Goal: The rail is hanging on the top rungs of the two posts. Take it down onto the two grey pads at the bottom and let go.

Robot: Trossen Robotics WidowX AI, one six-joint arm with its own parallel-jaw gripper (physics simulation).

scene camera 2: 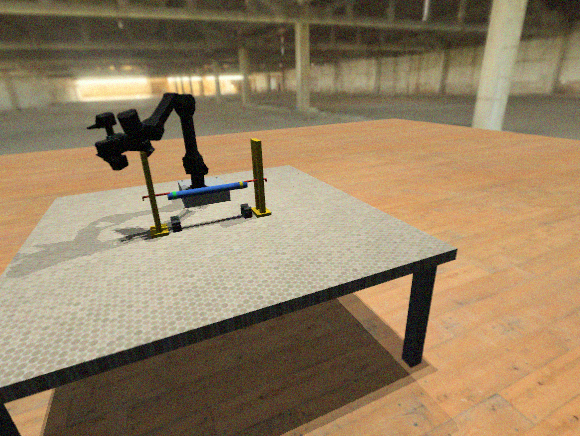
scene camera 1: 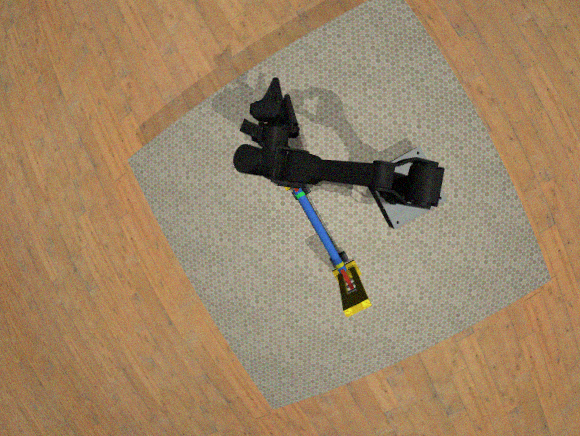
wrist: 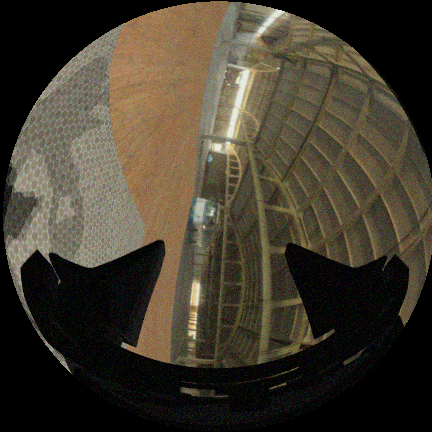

Labels:
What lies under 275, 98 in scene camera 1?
My gripper.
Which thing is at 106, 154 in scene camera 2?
My gripper.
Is my gripper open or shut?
Open.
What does my gripper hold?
Nothing.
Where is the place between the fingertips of my gripper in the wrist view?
227, 249

